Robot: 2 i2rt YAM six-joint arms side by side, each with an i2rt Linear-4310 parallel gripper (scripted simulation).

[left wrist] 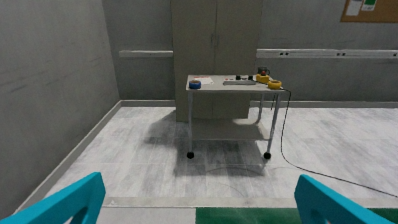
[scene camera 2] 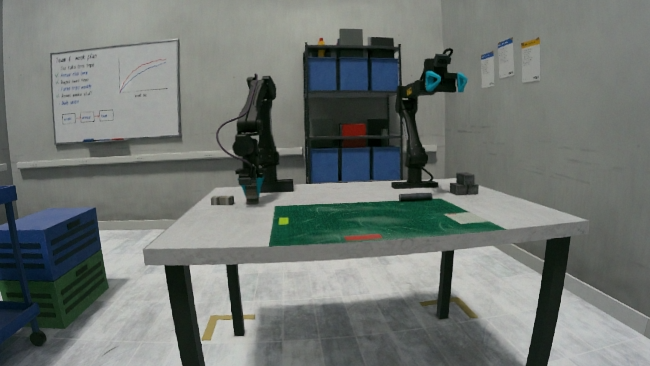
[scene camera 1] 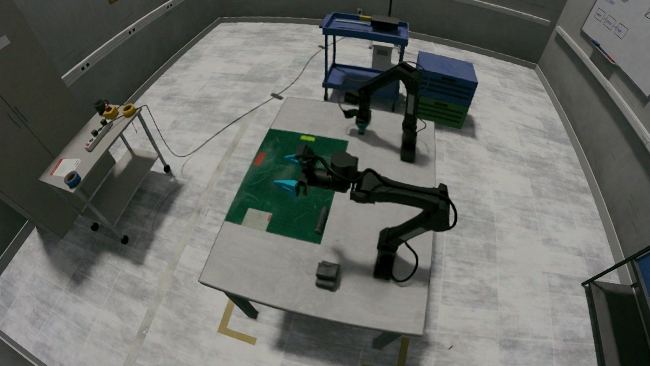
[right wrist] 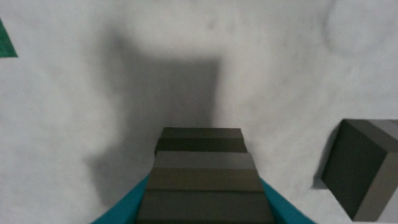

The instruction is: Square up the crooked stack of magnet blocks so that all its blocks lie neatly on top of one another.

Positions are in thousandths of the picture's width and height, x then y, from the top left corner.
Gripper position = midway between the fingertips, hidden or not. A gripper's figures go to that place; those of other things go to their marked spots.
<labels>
My left gripper (scene camera 2: 698, 217) is 1.22 m from the lens. A green mat (scene camera 2: 481, 613) is 0.98 m from the lens.
</labels>
